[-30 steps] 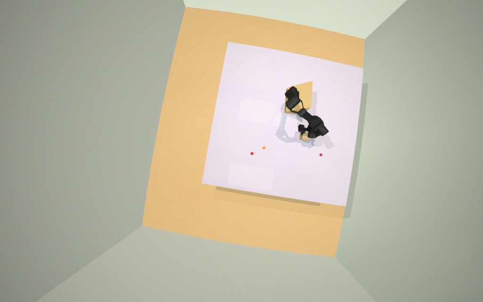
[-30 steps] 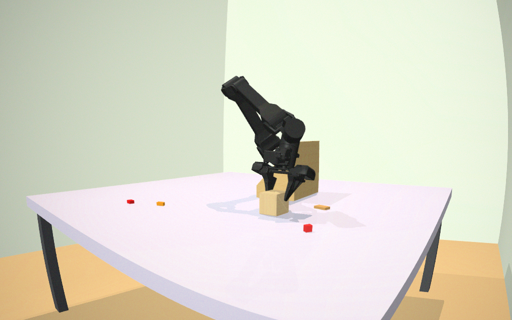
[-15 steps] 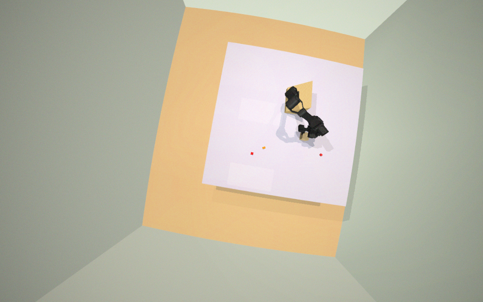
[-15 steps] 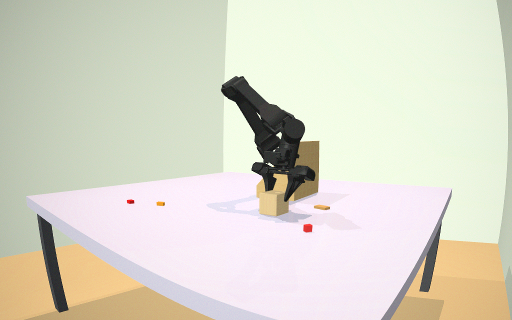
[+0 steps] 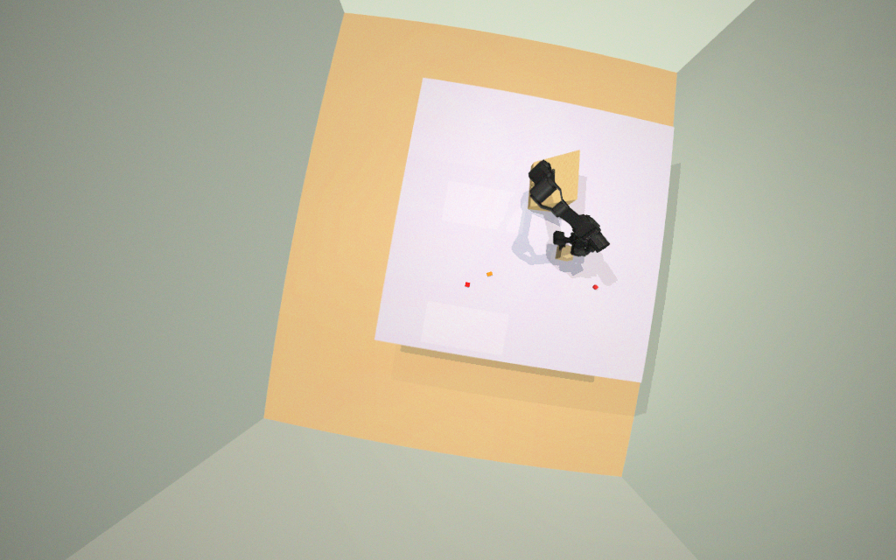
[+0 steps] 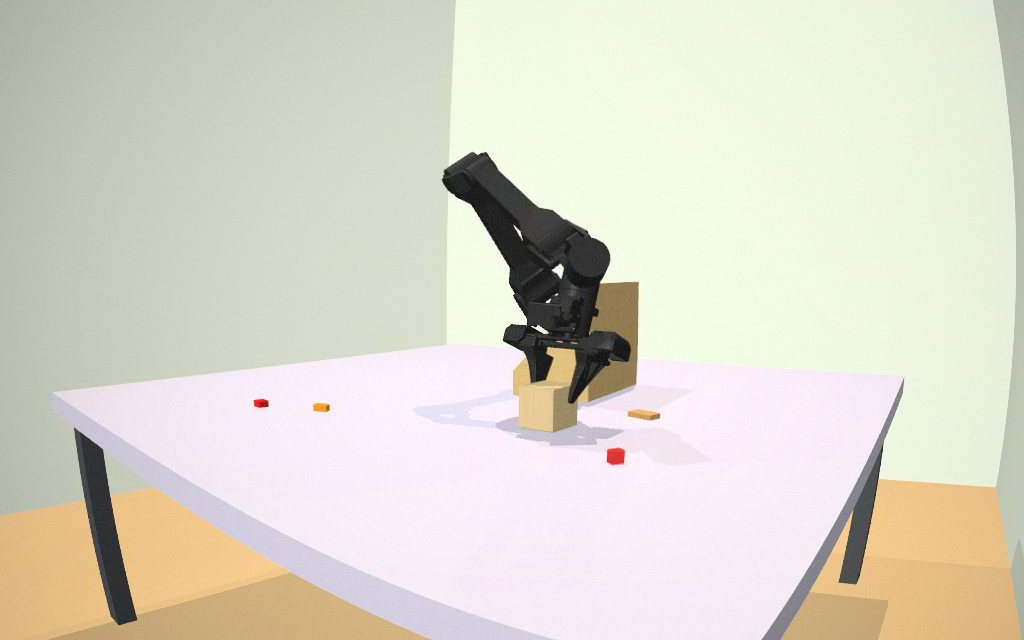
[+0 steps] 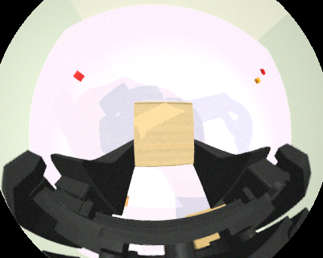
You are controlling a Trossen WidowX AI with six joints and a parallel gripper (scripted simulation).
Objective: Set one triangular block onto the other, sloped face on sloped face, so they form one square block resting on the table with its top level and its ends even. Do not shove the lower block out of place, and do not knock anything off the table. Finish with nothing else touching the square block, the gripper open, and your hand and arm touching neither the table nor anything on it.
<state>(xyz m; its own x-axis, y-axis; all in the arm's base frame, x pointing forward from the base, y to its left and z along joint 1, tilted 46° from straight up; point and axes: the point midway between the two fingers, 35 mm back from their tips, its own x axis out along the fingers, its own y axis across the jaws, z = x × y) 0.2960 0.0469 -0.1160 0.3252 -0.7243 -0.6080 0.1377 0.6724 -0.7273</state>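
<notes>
The flat tan tile is 10 cm to the left of my gripper tip, 10 cm behind it and 3 cm below it. The rest, counted from my gripper tip: orange block 34 cm to the right, 12 cm ahead, 3 cm below; then red cube 16 cm to the left, 16 cm ahead, 3 cm below.
</notes>
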